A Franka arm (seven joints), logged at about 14 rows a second.
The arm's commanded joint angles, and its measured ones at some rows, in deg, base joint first. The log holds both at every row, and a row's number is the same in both.
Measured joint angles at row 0:
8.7 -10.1 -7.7 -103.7 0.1 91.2 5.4
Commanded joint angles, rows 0 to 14:
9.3 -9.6 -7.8 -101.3 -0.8 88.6 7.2
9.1 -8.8 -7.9 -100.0 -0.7 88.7 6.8
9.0 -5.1 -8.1 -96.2 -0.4 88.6 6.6
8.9 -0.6 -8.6 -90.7 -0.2 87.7 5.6
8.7 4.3 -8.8 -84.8 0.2 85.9 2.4
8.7 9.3 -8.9 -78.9 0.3 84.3 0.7
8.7 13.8 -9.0 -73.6 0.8 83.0 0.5
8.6 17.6 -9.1 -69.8 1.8 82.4 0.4
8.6 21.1 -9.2 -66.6 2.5 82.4 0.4
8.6 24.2 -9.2 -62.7 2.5 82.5 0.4
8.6 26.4 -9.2 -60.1 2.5 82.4 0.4
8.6 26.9 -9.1 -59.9 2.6 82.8 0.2
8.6 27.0 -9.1 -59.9 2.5 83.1 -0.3
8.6 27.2 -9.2 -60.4 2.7 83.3 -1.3
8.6 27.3 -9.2 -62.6 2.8 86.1 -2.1
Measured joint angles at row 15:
8.7 26.4 -8.5 -63.4 1.4 85.5 0.6
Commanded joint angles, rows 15 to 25:
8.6 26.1 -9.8 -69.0 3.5 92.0 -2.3
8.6 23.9 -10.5 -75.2 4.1 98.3 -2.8
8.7 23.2 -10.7 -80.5 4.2 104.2 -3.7
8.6 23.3 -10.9 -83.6 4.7 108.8 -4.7
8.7 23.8 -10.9 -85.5 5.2 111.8 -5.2
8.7 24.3 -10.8 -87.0 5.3 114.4 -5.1
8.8 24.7 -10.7 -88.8 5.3 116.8 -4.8
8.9 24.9 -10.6 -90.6 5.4 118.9 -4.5
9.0 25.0 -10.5 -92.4 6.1 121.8 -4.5
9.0 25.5 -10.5 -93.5 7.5 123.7 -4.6
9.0 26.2 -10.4 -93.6 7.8 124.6 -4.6
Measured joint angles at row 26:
8.5 26.6 -10.2 -91.1 5.7 121.6 -3.4
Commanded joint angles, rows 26 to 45:
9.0 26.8 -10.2 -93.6 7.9 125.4 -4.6
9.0 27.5 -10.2 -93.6 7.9 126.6 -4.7
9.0 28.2 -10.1 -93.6 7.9 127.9 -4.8
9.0 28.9 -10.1 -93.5 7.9 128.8 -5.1
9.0 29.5 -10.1 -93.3 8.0 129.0 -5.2
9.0 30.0 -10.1 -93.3 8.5 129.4 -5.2
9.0 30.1 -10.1 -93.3 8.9 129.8 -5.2
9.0 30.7 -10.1 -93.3 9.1 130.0 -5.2
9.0 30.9 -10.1 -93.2 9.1 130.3 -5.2
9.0 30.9 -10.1 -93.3 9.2 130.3 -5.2
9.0 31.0 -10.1 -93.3 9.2 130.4 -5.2
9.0 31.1 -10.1 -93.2 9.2 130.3 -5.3
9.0 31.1 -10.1 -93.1 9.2 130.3 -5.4
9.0 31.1 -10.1 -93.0 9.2 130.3 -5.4
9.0 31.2 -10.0 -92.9 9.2 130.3 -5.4
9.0 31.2 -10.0 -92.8 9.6 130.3 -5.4
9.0 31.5 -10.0 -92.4 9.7 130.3 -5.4
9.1 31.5 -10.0 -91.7 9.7 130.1 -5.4
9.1 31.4 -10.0 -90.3 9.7 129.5 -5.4
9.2 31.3 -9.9 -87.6 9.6 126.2 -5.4
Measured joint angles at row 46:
8.7 30.9 -9.7 -92.4 7.8 129.3 -3.5
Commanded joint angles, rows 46 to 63:
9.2 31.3 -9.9 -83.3 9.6 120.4 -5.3
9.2 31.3 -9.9 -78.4 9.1 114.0 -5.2
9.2 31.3 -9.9 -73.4 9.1 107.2 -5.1
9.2 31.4 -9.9 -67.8 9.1 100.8 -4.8
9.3 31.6 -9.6 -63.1 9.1 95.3 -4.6
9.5 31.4 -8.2 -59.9 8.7 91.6 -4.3
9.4 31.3 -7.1 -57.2 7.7 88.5 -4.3
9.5 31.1 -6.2 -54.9 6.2 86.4 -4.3
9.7 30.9 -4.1 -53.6 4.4 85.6 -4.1
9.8 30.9 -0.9 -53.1 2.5 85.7 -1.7
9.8 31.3 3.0 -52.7 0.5 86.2 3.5
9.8 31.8 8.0 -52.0 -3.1 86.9 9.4
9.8 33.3 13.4 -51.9 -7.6 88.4 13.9
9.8 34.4 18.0 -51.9 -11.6 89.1 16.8
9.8 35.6 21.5 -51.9 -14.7 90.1 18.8
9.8 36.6 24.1 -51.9 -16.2 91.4 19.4
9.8 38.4 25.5 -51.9 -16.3 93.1 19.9
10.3 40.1 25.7 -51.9 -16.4 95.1 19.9
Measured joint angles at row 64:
10.7 35.8 23.8 -55.3 -14.5 92.8 19.0
